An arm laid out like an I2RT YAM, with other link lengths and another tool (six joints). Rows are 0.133 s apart.
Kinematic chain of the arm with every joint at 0, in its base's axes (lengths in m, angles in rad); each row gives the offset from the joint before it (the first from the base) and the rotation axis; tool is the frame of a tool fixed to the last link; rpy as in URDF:
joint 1: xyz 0 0 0.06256 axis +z
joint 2: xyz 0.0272 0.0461 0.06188 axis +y
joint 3: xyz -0.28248 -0.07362 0 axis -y
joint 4: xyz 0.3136 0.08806 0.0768 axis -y
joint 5: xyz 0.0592 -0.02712 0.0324 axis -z
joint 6: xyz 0.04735 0 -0.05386 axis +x
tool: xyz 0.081 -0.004 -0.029 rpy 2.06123 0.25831 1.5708
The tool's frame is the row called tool.
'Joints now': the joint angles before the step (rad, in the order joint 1, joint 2, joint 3, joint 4, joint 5, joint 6). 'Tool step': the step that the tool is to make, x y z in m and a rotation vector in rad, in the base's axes. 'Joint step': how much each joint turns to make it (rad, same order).
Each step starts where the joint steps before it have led.
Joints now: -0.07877, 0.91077, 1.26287, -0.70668, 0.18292, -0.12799
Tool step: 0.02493, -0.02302, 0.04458, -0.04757, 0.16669, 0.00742
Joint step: -0.08203, 0.26475, 0.37348, -0.25330, -0.05341, -0.09918
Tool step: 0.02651, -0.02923, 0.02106, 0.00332, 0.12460, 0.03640
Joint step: -0.10718, 0.22774, 0.30631, -0.19417, -0.10947, -0.09575
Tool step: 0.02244, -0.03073, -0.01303, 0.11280, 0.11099, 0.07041
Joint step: -0.13046, 0.17435, 0.17360, -0.14764, -0.19952, -0.07323
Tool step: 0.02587, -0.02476, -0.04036, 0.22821, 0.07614, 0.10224
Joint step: -0.11673, 0.13962, 0.02976, -0.07783, -0.27237, -0.05531
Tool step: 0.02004, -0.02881, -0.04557, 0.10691, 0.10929, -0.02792
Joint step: -0.04808, 0.12054, -0.00041, -0.02707, -0.04083, 0.00151
